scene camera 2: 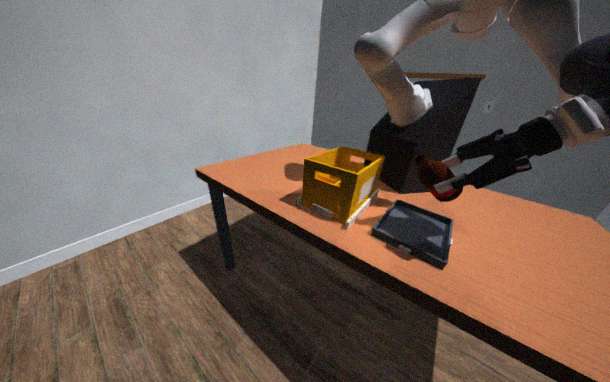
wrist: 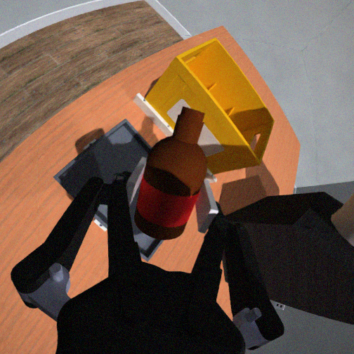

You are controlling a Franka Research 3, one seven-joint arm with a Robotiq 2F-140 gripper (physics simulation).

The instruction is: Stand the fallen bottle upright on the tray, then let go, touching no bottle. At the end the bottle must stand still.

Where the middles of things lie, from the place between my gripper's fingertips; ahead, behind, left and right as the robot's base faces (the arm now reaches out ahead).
Scene:
Right now the brown bottle (scene camera 2: 430, 173) is 10 mm to the left of my hand.

